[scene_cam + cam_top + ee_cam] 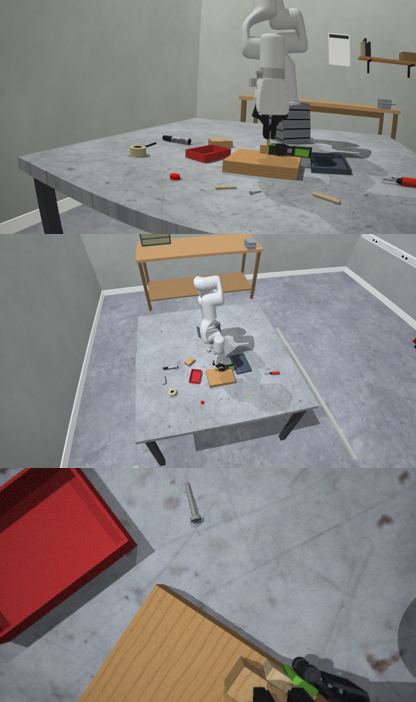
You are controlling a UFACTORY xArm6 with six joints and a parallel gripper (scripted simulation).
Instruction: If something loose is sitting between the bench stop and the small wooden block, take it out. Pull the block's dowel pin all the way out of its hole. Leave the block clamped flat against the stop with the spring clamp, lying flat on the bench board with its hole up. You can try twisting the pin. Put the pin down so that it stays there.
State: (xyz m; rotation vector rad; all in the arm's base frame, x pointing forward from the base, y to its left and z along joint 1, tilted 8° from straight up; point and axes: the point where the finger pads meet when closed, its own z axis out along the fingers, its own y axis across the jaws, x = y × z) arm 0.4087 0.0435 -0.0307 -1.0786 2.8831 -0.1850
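The dowel pin lies 20 mm below my hand. The rest, counted from my hand: red tray: 40 mm ahead, 180 mm to the right, 90 mm below; bench board: 50 mm ahead, 10 mm to the left, 70 mm below; wooden block: 50 mm below.
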